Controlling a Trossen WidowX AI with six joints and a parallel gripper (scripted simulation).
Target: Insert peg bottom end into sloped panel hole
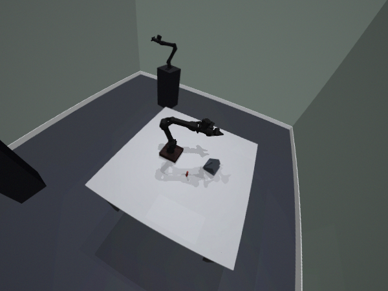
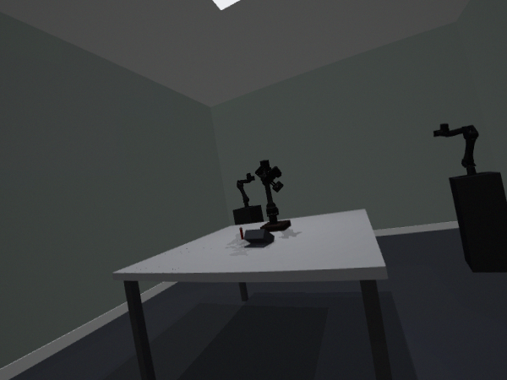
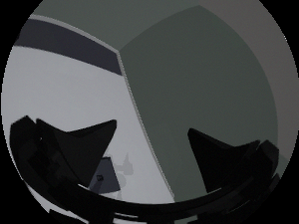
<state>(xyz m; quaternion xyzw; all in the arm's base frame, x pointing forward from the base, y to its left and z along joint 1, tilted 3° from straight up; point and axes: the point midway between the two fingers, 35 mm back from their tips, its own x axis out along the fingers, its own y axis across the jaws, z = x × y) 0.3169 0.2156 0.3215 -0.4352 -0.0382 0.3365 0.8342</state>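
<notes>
Right now my gripper tip is 7 cm past the peg, 34 cm to the left of it and 28 cm above it. From my gripper tip the other things lie so: sloped panel 6 cm ahead, 11 cm to the right, 30 cm below.
</notes>
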